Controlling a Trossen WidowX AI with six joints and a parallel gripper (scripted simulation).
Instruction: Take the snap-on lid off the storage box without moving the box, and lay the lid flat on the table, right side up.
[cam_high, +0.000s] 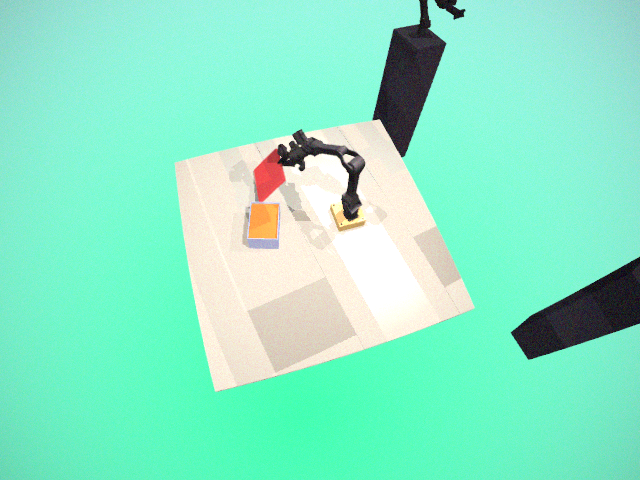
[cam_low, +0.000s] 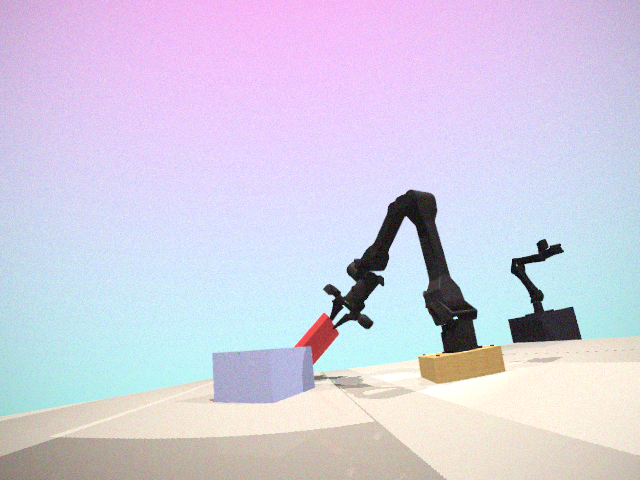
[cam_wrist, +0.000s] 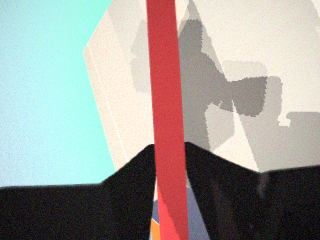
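Right now my gripper tip is 60 mm short of the red lid, 60 mm above it and 10 mm to the left of it. Round my gripper tip: storage box 230 mm to the left, 200 mm ahead, 110 mm below.
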